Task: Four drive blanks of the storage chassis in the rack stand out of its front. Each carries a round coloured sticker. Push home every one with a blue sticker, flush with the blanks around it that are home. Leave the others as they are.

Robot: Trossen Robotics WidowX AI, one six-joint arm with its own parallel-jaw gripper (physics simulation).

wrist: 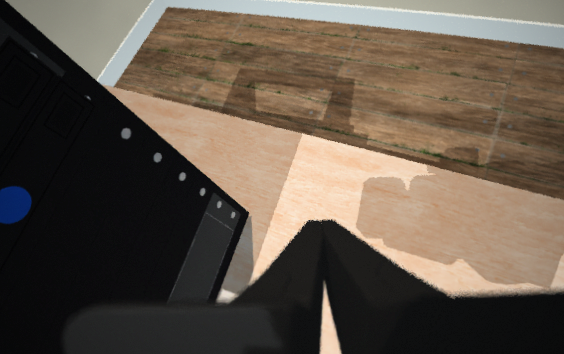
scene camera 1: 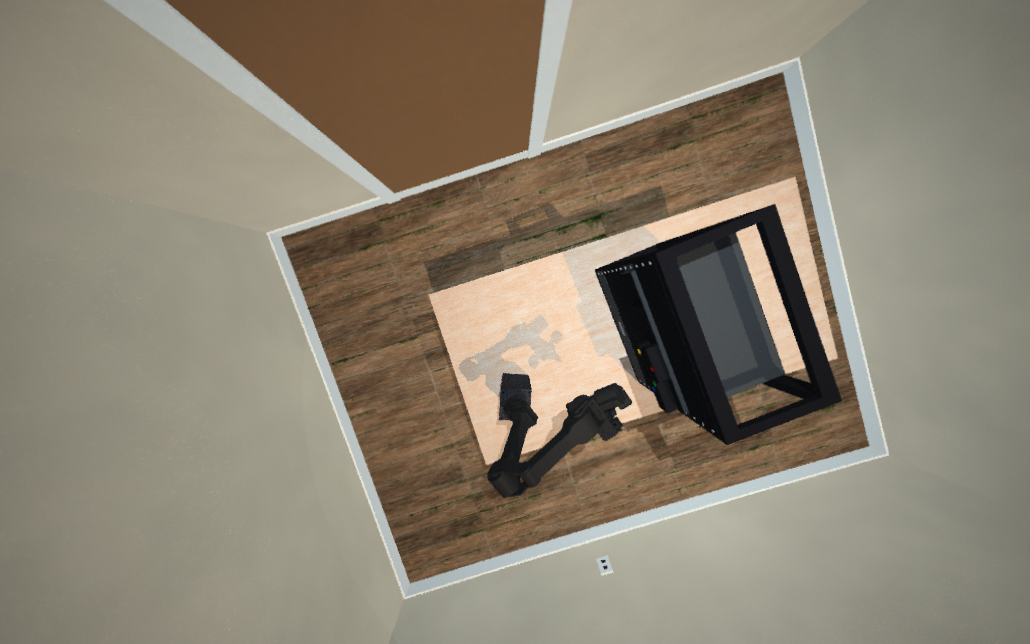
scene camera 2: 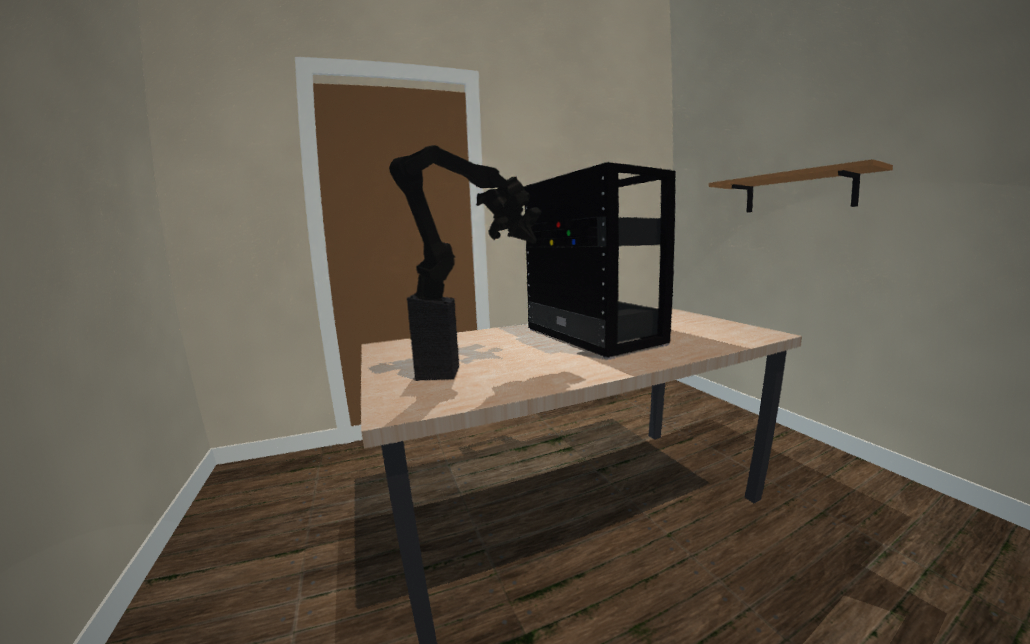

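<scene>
The rack (scene camera 1: 695, 353) (scene camera 2: 611, 273) (wrist: 200, 202) is black. Its storage chassis (scene camera 2: 590, 230) bears four round stickers: red (scene camera 1: 650, 369) (scene camera 2: 558, 224), green (scene camera 1: 654, 383) (scene camera 2: 568, 233), yellow (scene camera 1: 639, 351) (scene camera 2: 551, 242) and blue (scene camera 2: 573, 242) (wrist: 14, 205). The blue one shows large at the left edge of the wrist view. How far each dark blank stands out is hard to tell. My gripper (scene camera 1: 625, 397) (scene camera 2: 533, 238) (wrist: 320, 232) is shut and empty, its fingertips together. It is in front of the rack, apart from the blue-stickered blank.
The rack stands on the wooden table (scene camera 1: 455, 311) (scene camera 2: 394, 402) (wrist: 225, 130). A grey-fronted unit (scene camera 2: 581, 326) (wrist: 195, 265) sits low in the rack. The arm's dark pedestal (scene camera 1: 515, 385) (scene camera 2: 434, 341) stands on the table. A wall shelf (scene camera 2: 805, 173) is at the right.
</scene>
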